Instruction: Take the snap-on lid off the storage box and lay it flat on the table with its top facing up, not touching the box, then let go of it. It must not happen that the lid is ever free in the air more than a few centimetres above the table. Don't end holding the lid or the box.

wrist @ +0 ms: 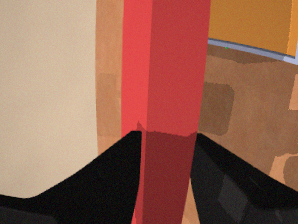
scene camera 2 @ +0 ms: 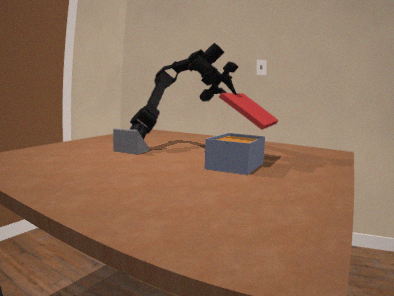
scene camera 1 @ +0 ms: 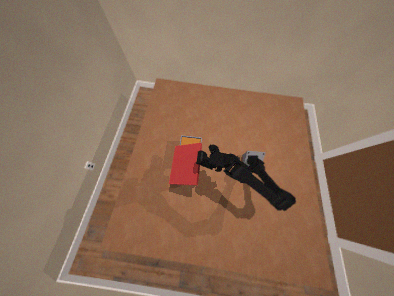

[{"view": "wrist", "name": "my gripper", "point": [165,142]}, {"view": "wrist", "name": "red lid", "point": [163,56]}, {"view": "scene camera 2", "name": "my gripper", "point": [234,96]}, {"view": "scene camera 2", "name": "red lid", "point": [252,111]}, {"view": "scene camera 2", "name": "blue-grey storage box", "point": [242,156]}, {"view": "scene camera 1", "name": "red lid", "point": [184,171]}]
